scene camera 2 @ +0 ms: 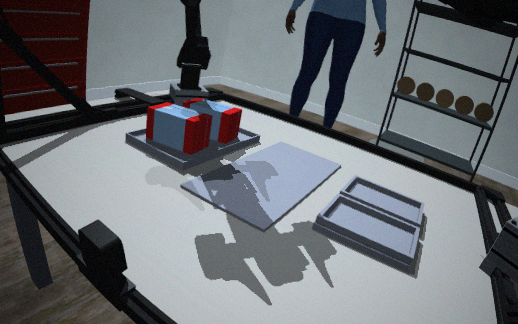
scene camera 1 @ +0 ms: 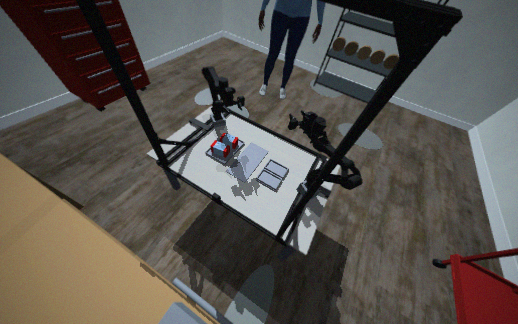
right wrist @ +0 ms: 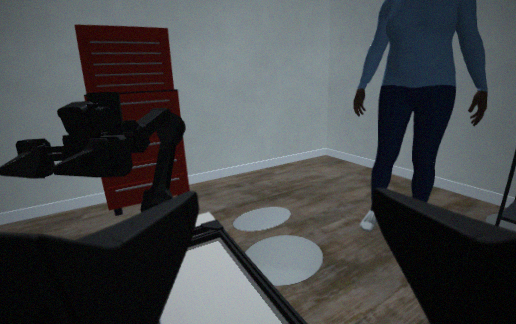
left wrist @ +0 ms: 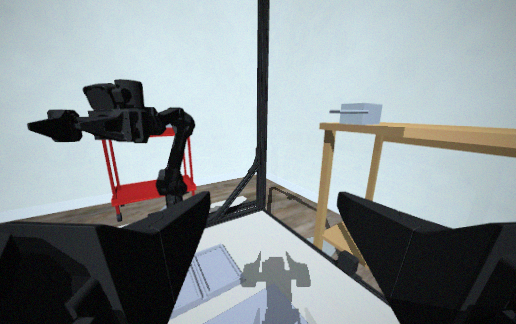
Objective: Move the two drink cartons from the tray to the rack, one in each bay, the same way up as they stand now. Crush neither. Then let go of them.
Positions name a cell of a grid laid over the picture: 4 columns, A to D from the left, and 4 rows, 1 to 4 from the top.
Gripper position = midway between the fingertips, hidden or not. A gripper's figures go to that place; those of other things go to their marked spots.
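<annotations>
A flat grey mat (left wrist: C4) is 55 cm from the lens, and my right gripper (left wrist: A2) is 41 cm from the lens. My left gripper (left wrist: C3), well, that's 12 cm from the lens.
</annotations>
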